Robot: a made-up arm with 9 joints. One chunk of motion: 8 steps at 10 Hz.
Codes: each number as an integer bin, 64 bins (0 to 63) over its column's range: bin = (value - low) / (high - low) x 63, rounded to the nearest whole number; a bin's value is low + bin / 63 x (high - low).
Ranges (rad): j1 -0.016..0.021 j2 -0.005..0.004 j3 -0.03..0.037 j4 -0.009..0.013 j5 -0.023..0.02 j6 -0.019..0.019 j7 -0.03..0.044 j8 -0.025..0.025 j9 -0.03..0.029
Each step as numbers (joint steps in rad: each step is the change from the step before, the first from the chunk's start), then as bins.
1 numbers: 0.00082 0.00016 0.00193 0.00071 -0.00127 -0.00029 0.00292 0.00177 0.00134
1 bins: 29 36 30 28 32 31 28 34 33
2 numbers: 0.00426 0.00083 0.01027 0.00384 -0.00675 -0.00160 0.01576 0.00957 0.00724
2 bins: 34 41 38 37 24 29 39 44 40
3 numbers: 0.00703 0.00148 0.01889 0.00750 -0.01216 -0.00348 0.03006 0.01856 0.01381
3 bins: 39 45 46 47 16 26 51 55 47
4 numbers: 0.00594 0.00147 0.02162 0.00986 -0.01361 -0.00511 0.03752 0.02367 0.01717
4 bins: 37 45 49 54 14 23 57 61 50
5 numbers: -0.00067 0.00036 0.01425 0.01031 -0.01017 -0.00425 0.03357 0.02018 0.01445
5 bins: 26 38 42 55 19 24 54 57 47
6 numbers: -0.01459 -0.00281 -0.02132 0.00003 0.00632 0.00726 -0.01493 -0.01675 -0.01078
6 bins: 2 15 8 26 43 44 13 10 21
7 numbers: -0.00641 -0.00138 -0.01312 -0.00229 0.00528 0.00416 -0.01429 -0.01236 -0.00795
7 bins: 16 25 16 19 41 38 13 16 24
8 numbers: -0.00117 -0.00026 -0.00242 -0.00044 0.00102 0.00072 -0.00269 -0.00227 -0.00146
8 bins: 25 33 26 25 35 33 23 29 30
